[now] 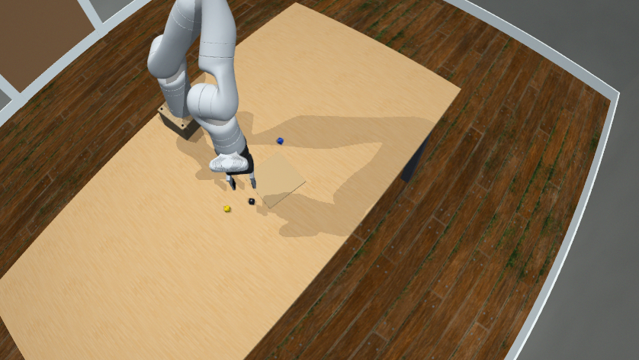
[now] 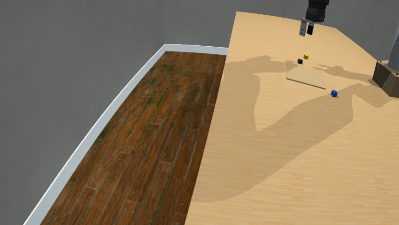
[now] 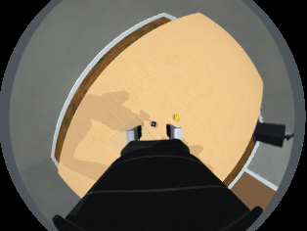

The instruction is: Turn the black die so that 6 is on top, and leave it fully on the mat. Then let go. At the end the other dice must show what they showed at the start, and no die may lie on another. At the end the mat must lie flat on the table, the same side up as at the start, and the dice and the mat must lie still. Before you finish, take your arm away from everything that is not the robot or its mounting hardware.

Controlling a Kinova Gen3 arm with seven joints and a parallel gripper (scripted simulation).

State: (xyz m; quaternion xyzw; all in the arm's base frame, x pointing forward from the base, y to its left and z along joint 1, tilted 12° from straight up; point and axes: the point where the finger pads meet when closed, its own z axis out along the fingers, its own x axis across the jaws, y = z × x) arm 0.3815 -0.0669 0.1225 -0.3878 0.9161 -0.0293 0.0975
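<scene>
My gripper is now 130 mm above the black die. The rest, counted from my hand: blue die 80 mm behind, 210 mm to the left, 130 mm below; tan mat 100 mm to the left, 140 mm below; yellow die 40 mm behind, 70 mm to the right, 130 mm below.
</scene>
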